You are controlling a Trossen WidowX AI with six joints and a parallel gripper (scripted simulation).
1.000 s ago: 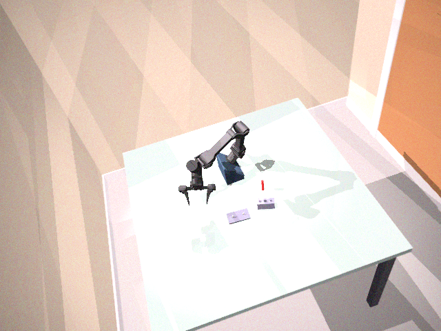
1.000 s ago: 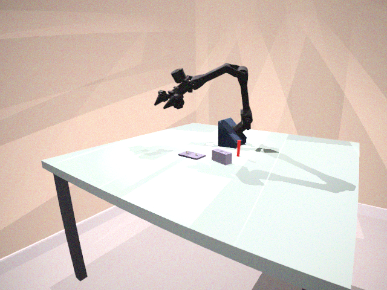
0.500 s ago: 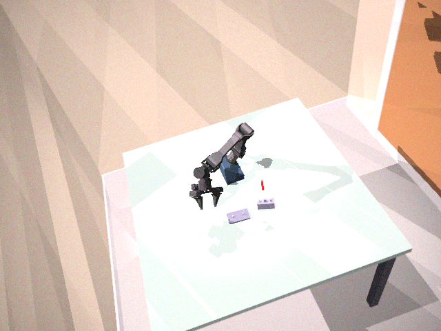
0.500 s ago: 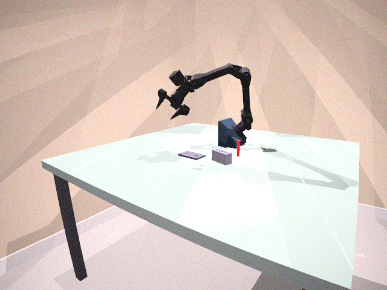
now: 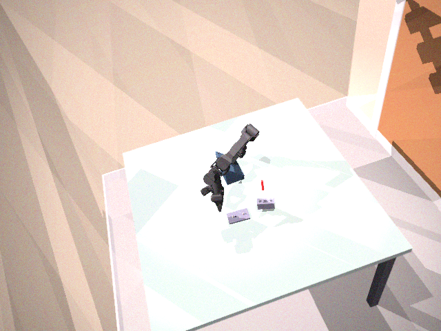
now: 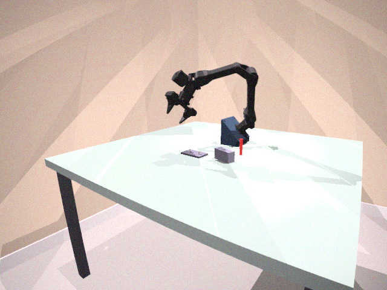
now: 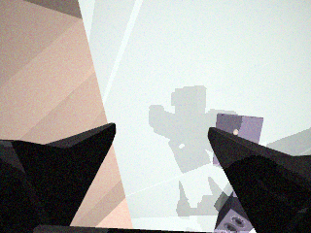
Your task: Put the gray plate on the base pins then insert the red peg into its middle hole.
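Now: gripper tip 8 cm past the gray plate, 25 cm to the right of it and 14 cm above it. Also, from my gripper tip: pin base (5 cm behind, 8 cm to the left, 17 cm below); red peg (20 cm behind, 26 cm to the left, 14 cm below).
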